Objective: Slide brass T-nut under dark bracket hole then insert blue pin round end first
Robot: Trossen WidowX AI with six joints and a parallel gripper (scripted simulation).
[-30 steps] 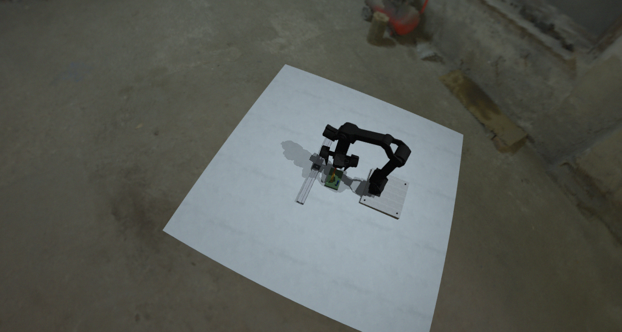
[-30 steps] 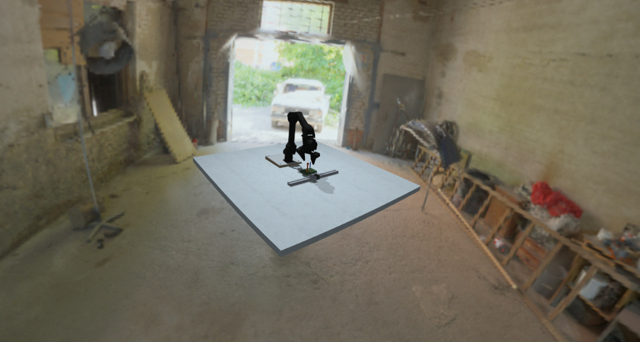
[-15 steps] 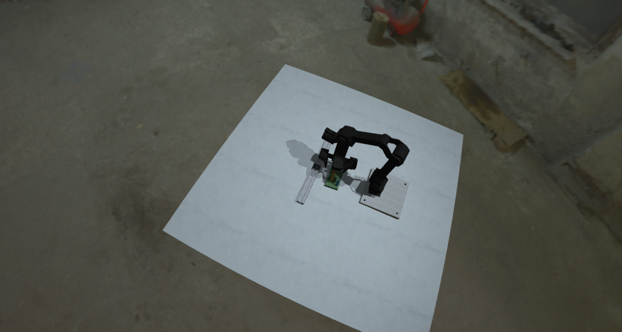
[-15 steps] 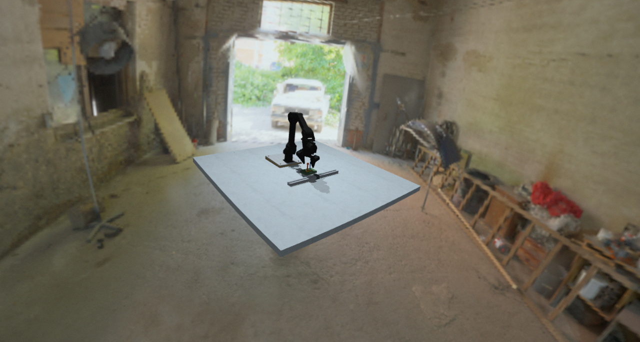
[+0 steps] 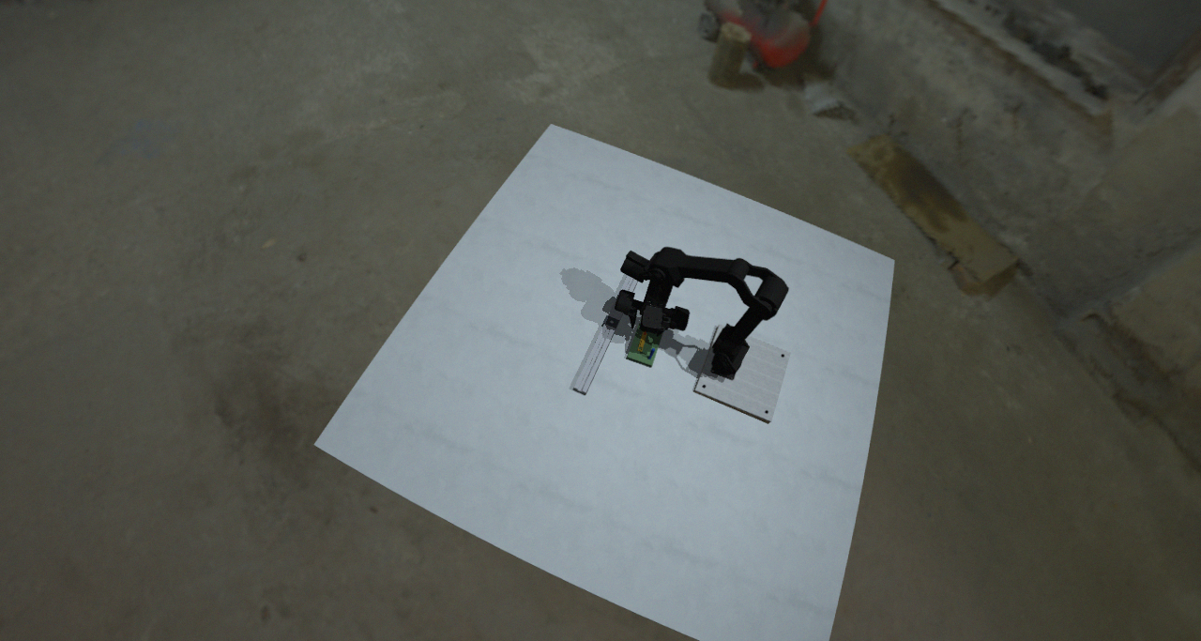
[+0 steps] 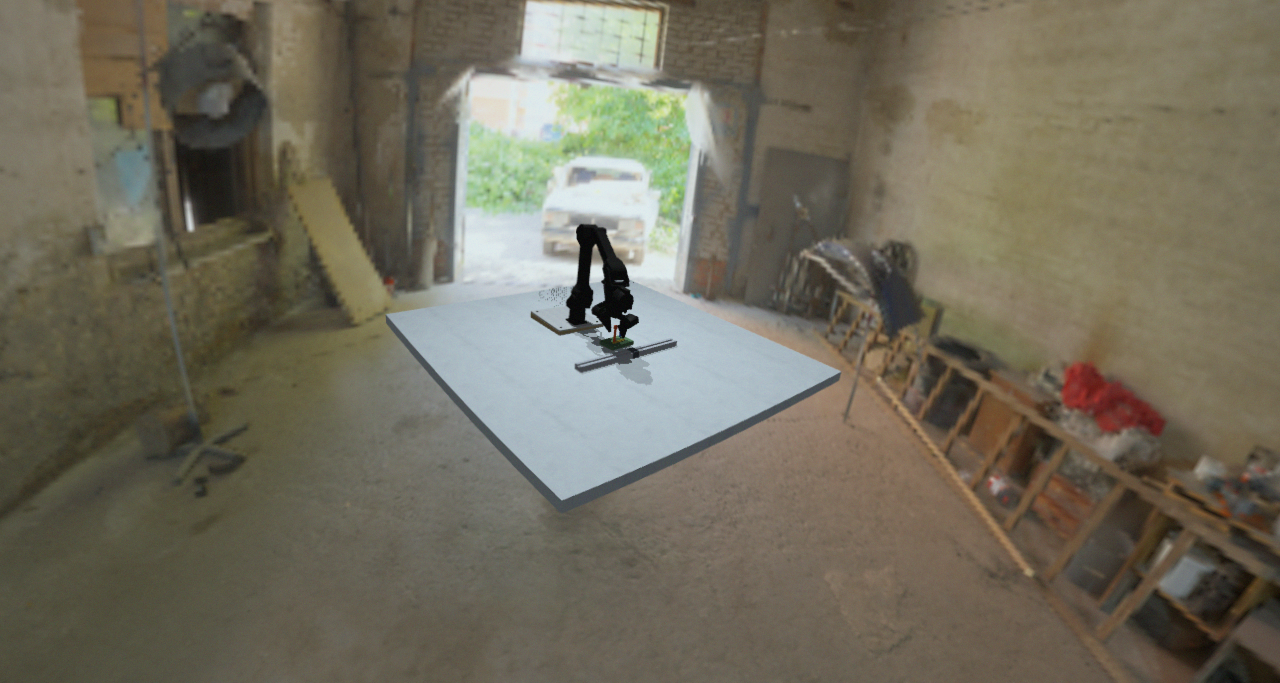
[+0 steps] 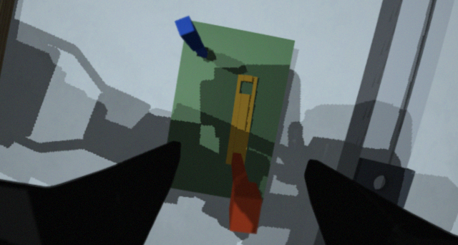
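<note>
Now: the green tray 40 mm to the left of my gripper tip, 40 mm below it and 30 mm behind it. Round my gripper tip: brass T-nut: 20 mm to the left; aluminum rail: 100 mm ahead, 30 mm below, 10 mm to the right; blue pin: 50 mm to the left, 40 mm behind, 20 mm below.
</note>
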